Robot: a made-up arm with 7 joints.
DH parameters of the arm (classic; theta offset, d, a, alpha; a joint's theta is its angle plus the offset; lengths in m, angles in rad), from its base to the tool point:
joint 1: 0 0.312 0 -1.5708
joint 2: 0 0 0 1.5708
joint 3: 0 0.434 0.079 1.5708
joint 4: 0 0 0.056 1.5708
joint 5: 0 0.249 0 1.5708
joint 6: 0 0 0.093 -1.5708
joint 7: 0 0.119 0 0
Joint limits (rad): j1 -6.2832..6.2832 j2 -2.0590..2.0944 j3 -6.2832..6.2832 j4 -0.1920..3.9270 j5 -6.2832..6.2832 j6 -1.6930..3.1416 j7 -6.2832..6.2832
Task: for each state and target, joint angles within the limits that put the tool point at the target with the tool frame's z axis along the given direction. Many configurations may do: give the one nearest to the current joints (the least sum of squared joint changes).
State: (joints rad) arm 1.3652 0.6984 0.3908 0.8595 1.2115 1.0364 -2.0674
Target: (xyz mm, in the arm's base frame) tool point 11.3 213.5 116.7 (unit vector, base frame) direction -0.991 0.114 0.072
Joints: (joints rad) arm 0.9608 1.2129 0.1428 0.4102 1.2855 1.2220 -2.0674
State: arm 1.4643 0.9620 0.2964 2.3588 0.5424 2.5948 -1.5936
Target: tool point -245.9 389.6 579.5 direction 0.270 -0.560 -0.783
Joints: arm 1.7551 0.3389 0.4950 1.7712 0.0023 2.1248 -1.5936
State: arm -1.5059 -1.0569 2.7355 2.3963 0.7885 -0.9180 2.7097
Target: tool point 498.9 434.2 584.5 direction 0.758 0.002 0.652
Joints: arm -2.1652 -1.0924 2.6433 2.4060 0.9892 -1.0717 2.7097
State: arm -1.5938 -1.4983 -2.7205 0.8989 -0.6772 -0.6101 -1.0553
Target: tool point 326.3 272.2 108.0 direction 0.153 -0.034 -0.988
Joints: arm -2.2044 -1.1008 -3.5431 0.4712 -0.3468 -0.7170 -1.0553
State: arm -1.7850 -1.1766 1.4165 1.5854 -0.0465 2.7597 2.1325
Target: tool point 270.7 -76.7 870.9 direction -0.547 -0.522 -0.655
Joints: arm -2.1918 -0.5545 1.0644 2.2235 -0.3963 2.1690 2.1325
